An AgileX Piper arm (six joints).
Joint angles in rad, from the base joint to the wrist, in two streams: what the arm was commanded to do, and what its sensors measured. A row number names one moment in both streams.
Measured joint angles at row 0:
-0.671 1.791 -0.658 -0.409 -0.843 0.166
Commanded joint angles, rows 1 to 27:
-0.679 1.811 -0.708 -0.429 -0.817 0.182
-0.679 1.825 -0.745 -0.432 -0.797 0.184
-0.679 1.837 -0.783 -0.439 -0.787 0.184
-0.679 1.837 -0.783 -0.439 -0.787 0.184
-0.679 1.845 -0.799 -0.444 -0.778 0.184
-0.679 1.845 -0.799 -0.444 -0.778 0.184
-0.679 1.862 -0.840 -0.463 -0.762 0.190
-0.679 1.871 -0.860 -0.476 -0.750 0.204
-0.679 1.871 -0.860 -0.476 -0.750 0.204
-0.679 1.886 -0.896 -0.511 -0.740 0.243
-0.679 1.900 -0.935 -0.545 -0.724 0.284
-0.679 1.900 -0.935 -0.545 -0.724 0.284
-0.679 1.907 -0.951 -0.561 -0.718 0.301
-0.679 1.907 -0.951 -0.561 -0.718 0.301
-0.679 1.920 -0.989 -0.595 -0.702 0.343
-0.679 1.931 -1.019 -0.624 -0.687 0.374
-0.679 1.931 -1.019 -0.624 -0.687 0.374
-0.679 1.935 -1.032 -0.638 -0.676 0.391
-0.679 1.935 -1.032 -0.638 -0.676 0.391
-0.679 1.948 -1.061 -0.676 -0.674 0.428
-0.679 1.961 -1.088 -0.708 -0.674 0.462
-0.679 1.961 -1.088 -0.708 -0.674 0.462
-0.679 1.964 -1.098 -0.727 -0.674 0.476
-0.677 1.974 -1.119 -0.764 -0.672 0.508
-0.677 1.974 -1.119 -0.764 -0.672 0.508
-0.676 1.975 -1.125 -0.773 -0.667 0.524
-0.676 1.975 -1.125 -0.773 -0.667 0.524
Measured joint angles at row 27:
-0.700 1.964 -1.078 -0.696 -0.559 0.481
